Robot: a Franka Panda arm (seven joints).
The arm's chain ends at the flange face. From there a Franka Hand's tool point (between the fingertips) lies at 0.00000 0.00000 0.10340 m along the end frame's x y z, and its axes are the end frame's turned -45 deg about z.
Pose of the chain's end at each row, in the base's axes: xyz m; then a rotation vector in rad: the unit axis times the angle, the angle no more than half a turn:
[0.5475 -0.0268 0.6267 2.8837 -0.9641 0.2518]
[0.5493 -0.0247 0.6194 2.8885 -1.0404 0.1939]
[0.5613 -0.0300 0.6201 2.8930 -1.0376 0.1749]
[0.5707 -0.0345 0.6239 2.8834 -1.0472 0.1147]
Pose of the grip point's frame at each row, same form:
[0.5606 -0.0410 0.5251 2.9821 0.2093 0.1767]
[0.5592 -0.0354 0.5170 3.0265 0.1423 0.1388]
[0.5701 -0.0401 0.5176 3.0337 0.1467 0.1229]
[0.5754 -0.0441 0.5211 3.0430 0.1350 0.0633]

